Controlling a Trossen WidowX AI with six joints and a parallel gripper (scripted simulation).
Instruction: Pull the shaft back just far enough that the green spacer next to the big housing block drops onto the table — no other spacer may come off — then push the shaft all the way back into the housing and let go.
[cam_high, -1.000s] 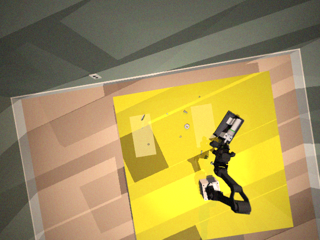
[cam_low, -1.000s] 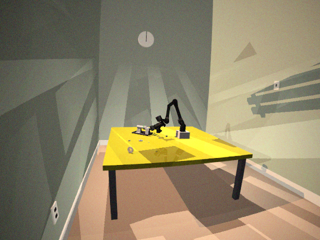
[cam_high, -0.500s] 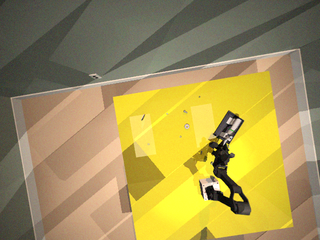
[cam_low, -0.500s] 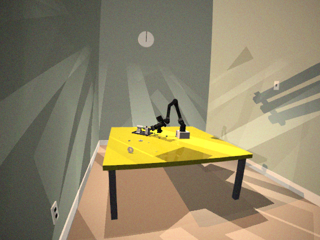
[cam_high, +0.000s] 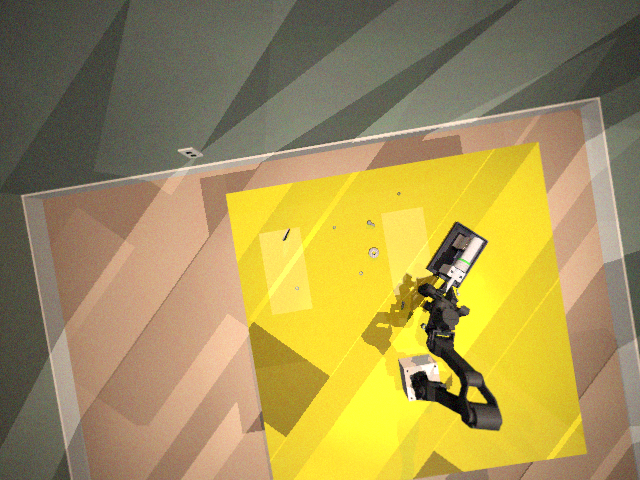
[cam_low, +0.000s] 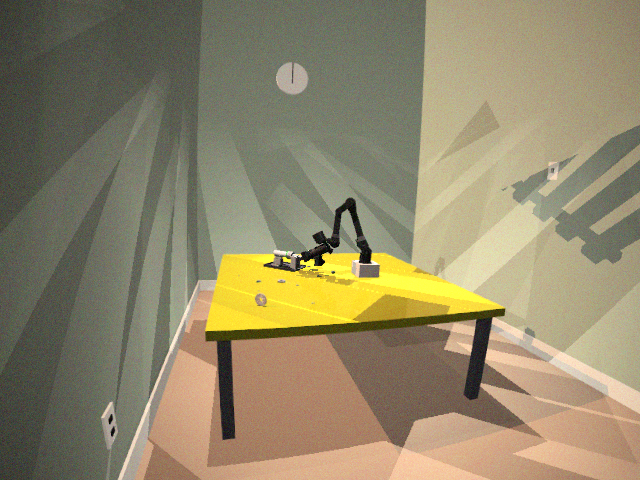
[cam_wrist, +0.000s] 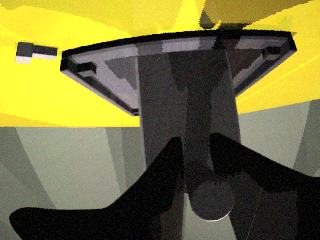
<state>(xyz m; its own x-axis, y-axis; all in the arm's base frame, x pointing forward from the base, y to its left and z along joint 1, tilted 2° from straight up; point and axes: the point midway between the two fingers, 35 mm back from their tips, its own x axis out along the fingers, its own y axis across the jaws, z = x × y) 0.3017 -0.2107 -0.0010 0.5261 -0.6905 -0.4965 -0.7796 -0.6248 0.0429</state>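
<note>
My gripper tip is now 3 cm short of the grey shaft, 4 cm to the left of it and 2 cm below it. Round my gripper tip: green spacer 6 cm ahead, 7 cm to the right, 2 cm above.
</note>
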